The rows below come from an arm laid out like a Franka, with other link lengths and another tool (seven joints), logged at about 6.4 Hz.
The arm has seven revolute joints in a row. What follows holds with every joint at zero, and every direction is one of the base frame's.
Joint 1 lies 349.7 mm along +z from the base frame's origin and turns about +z.
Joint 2 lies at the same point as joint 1 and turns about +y.
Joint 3 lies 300.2 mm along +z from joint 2 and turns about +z.
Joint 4 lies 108.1 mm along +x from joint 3 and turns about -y.
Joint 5 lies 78.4 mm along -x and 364.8 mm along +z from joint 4 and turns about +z.
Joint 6 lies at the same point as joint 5 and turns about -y.
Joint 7 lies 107.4 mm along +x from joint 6 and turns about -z.
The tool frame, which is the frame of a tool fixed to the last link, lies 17.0 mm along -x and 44.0 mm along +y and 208.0 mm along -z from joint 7; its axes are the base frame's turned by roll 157.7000, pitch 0.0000 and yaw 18.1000 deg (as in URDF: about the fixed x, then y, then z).
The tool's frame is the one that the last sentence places.
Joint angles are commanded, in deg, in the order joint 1, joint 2, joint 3, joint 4, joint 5, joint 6, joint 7. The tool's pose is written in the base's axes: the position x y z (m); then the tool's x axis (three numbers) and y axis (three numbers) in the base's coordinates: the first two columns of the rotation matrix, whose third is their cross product. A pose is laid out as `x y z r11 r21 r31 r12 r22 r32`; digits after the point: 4 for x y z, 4 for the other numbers.
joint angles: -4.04 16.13 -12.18 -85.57 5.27 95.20 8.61
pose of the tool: 0.6285 -0.1077 0.3981 0.9874 -0.1223 -0.1003 -0.0827 -0.9396 0.3320
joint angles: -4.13 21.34 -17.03 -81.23 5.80 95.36 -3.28
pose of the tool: 0.6285 -0.1589 0.3777 0.9945 0.0039 -0.1047 0.0402 -0.9371 0.3468
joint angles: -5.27 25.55 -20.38 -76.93 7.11 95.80 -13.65
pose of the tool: 0.6278 -0.2041 0.3683 0.9893 0.1140 -0.0915 0.1394 -0.9237 0.3569
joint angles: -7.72 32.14 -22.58 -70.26 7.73 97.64 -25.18
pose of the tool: 0.6338 -0.2574 0.3491 0.9643 0.2516 -0.0822 0.2632 -0.8783 0.3991
